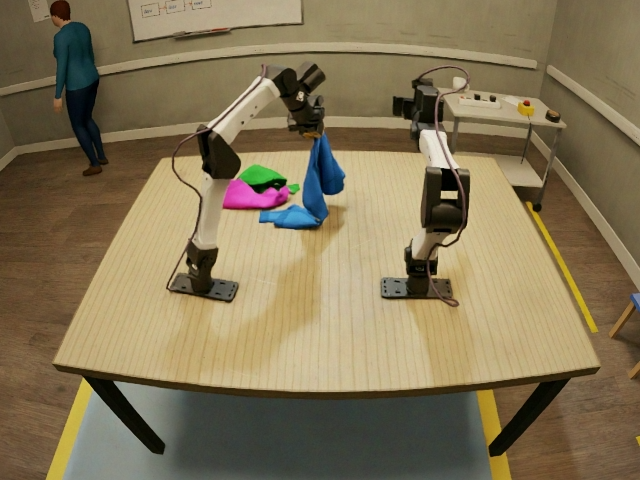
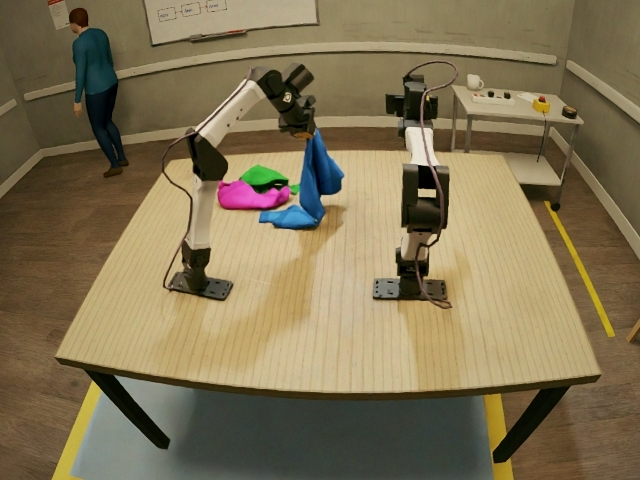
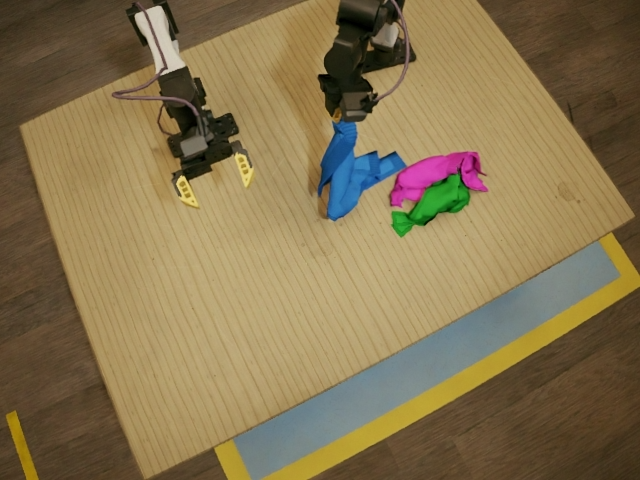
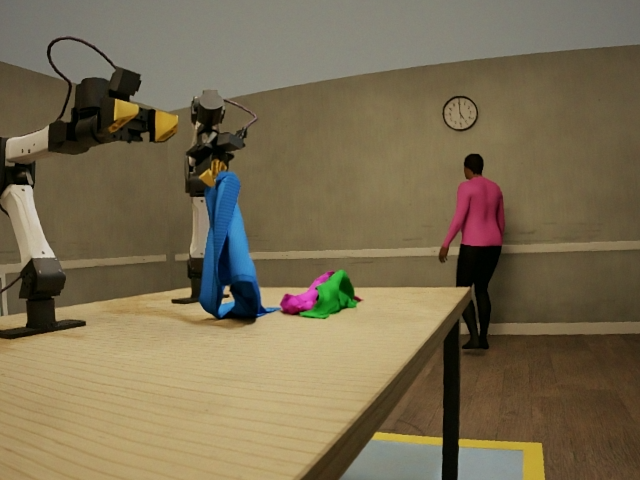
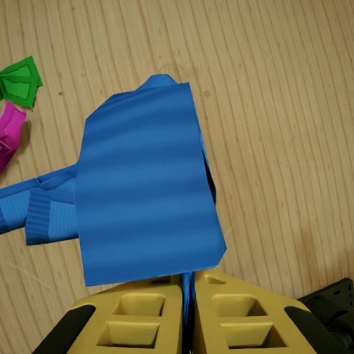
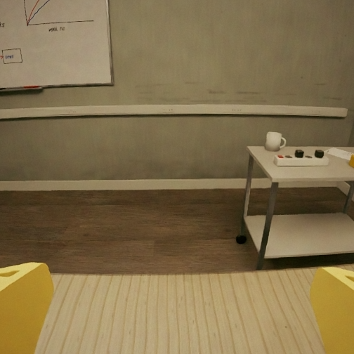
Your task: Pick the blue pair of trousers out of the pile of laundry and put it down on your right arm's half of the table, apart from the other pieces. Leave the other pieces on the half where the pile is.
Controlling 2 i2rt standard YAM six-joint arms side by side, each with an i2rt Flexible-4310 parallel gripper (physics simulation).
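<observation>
The blue trousers (image 1: 313, 186) (image 2: 312, 186) (image 3: 342, 175) (image 4: 227, 253) (image 5: 145, 185) hang from my left gripper (image 1: 313, 135) (image 2: 305, 136) (image 3: 337, 116) (image 4: 214, 173) (image 5: 187, 278), which is shut on them high above the table. Their lower part rests on the table near its middle, with one end reaching toward the pile. The magenta piece (image 1: 253, 197) (image 2: 250, 196) (image 3: 423, 175) (image 4: 299, 301) (image 5: 9, 131) and the green piece (image 1: 262, 176) (image 2: 263, 176) (image 3: 439, 200) (image 4: 336, 294) (image 5: 22, 82) lie together, apart from the trousers. My right gripper (image 3: 218, 188) (image 4: 147, 124) (image 6: 180, 280) is open and empty, raised over its half.
The wooden table (image 1: 351, 335) (image 2: 351, 335) (image 3: 248, 310) (image 4: 155, 403) carries both arm bases. A grey cart (image 1: 516, 122) (image 2: 537, 114) (image 6: 310, 174) with a white mug (image 2: 474, 82) (image 6: 273, 141) stands beyond the table. A person (image 1: 76, 62) (image 2: 95, 59) stands at the back left.
</observation>
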